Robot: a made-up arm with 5 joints.
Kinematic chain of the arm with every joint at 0, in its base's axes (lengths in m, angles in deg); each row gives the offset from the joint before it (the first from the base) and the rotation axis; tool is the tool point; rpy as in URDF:
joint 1: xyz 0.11 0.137 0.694 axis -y
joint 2: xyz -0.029 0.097 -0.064 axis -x
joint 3: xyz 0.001 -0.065 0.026 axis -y
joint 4: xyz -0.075 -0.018 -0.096 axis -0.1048 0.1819 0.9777
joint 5: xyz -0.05 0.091 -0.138 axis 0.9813 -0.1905 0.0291
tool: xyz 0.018 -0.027 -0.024 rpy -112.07 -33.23 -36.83
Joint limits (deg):
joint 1: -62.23..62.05
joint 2: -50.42..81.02
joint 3: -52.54..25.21
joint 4: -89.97..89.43
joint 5: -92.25..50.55
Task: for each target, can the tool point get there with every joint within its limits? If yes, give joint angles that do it. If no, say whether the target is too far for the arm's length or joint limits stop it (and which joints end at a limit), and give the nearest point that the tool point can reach.
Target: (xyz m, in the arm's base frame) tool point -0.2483 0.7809 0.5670
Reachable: no: too far | nearest point -0.1400 0.4337 0.6054 | short by 0.366 m
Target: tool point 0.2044 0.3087 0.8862
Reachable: no: joint limits stop it (at a limit: joint 1, joint 2, joint 3, joint 4, joint 5) | nearest point 0.0578 0.2390 0.9708 | short by 0.183 m
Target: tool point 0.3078 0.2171 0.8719
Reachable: no: joint limits stop it (at a limit: joint 1, joint 3, joint 4, joint 5) | nearest point 0.3572 0.1423 0.7067 | short by 0.188 m
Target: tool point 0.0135 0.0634 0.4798
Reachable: yes | joints 50.31 60.05 -13.72 47.49 -67.03
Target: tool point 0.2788 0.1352 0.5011
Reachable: yes | joints 45.28 19.31 2.34 -66.52 -12.40
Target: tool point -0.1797 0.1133 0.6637
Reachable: yes | joints -16.08 51.46 -31.19 15.94 -10.81
